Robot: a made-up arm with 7 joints. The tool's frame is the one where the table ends. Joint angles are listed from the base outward.
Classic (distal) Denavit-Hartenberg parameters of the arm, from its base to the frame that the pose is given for. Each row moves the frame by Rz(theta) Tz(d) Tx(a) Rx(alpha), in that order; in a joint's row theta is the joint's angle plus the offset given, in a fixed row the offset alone. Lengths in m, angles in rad.
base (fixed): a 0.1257, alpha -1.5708, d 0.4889, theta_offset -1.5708
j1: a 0.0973, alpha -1.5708, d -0.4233, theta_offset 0
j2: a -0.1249, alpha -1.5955, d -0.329, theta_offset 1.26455
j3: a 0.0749, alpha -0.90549, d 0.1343, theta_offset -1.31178
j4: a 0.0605, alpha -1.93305, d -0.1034, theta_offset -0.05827
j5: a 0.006, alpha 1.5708, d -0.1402, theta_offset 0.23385
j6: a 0.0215, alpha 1.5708, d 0.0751, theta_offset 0
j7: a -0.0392, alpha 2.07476, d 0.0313, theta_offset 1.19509
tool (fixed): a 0, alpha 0, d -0.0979, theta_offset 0.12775
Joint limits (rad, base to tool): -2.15..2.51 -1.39..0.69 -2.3..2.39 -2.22..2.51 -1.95..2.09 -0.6..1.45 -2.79..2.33
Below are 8 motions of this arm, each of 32 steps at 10 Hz.
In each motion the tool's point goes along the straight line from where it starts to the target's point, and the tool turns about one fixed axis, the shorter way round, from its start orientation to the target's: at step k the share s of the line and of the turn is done. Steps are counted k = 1, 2, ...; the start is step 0. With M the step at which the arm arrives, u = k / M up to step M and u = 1 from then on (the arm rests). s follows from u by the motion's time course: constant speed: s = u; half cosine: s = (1 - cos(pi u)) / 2; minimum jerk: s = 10 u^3 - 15 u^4 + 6 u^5.
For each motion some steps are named. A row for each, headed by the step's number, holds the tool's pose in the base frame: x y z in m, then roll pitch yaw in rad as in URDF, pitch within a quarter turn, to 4 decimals.
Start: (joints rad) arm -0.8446 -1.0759 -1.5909 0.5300 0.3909 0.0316 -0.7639
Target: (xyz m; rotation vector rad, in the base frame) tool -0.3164 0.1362 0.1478 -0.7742 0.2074 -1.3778
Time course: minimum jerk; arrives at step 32
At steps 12, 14, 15, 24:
12: -0.5387 0.2308 0.3550 -0.5212 0.7141 -0.1709
14: -0.5053 0.2166 0.3239 -0.6412 0.5829 -0.3979
15: -0.4877 0.2091 0.3074 -0.6861 0.5062 -0.5027
24: -0.3482 0.1497 0.1774 -0.7346 -0.1589 -1.1809

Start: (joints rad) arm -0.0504 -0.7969 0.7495 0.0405 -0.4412 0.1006 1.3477
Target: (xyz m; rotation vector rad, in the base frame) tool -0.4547 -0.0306 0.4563 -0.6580 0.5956 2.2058
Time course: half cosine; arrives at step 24
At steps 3, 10, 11, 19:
3: -0.6311 -0.0199 0.5963 -0.1037 -0.8000 1.6136
10: -0.5701 -0.0236 0.5479 -0.1085 -0.2696 1.8538
11: -0.5583 -0.0243 0.5386 -0.0945 -0.1680 1.8956
19: -0.4736 -0.0295 0.4713 0.1543 0.5271 2.2809

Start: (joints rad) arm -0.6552 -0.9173 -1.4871 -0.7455 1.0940 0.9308 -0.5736
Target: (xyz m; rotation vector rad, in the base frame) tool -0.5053 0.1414 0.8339 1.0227 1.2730 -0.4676
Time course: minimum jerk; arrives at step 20
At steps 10, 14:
10: -0.5857 0.2568 0.7894 1.6385 0.7024 0.8401
14: -0.5315 0.1790 0.8194 1.6811 1.0340 0.7518

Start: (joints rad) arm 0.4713 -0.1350 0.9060 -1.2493 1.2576 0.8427 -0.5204
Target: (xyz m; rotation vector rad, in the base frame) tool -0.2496 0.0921 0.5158 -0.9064 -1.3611 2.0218
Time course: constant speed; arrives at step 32
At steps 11, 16, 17, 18, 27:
11: -0.2804 0.0561 0.7153 -2.0829 0.9048 2.2129
16: -0.2730 0.0646 0.6678 -1.8477 0.7518 2.2978
17: -0.2716 0.0664 0.6583 -1.8067 0.7199 2.3075
18: -0.2701 0.0681 0.6488 -1.7673 0.6878 2.3152
27: -0.2569 0.0835 0.5633 -1.4544 0.3947 2.3170

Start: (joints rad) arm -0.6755 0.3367 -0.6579 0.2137 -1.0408 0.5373 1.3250
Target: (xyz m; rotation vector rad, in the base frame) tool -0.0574 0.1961 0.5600 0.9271 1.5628 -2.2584
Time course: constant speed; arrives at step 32
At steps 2, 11, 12, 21, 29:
2: -0.1058 0.1170 0.5371 -1.2218 -0.2585 1.7415
11: -0.0913 0.1407 0.5440 -1.3600 0.0022 2.0990
12: -0.0897 0.1434 0.5447 -1.3694 0.0337 2.1363
21: -0.0751 0.1671 0.5516 -1.3999 0.3266 2.4705
29: -0.0622 0.1882 0.5577 -1.3337 0.5817 2.8013

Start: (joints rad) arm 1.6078 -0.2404 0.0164 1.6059 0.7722 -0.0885 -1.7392
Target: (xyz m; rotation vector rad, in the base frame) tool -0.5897 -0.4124 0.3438 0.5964 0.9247 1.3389
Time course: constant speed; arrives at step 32
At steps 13, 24, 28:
13: -0.5396 -0.3088 0.3341 0.7205 0.1832 1.1063
24: -0.5686 -0.3688 0.3397 0.8770 0.2204 1.3879
28: -0.5792 -0.3906 0.3418 0.9358 0.2229 1.4916

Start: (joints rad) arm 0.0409 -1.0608 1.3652 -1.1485 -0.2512 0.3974 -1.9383
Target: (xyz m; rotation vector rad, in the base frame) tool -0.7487 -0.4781 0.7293 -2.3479 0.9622 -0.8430
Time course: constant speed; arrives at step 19
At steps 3, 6, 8, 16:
3: -0.7411 -0.1224 0.8032 -2.0839 1.0991 -1.8394
6: -0.7425 -0.1891 0.7893 -2.0250 0.8093 -1.6264
8: -0.7435 -0.2336 0.7801 -2.0354 0.6149 -1.5240
16: -0.7473 -0.4114 0.7431 -2.2590 -0.1279 -1.1236

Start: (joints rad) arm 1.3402 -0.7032 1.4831 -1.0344 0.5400 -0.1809 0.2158
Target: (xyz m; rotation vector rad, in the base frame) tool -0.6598 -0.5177 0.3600 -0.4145 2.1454 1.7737
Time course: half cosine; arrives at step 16
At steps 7, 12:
7: -0.5935 -0.4339 0.5830 2.0638 0.0907 -3.0486
12: -0.6436 -0.4972 0.4147 1.8433 0.3565 -3.0943

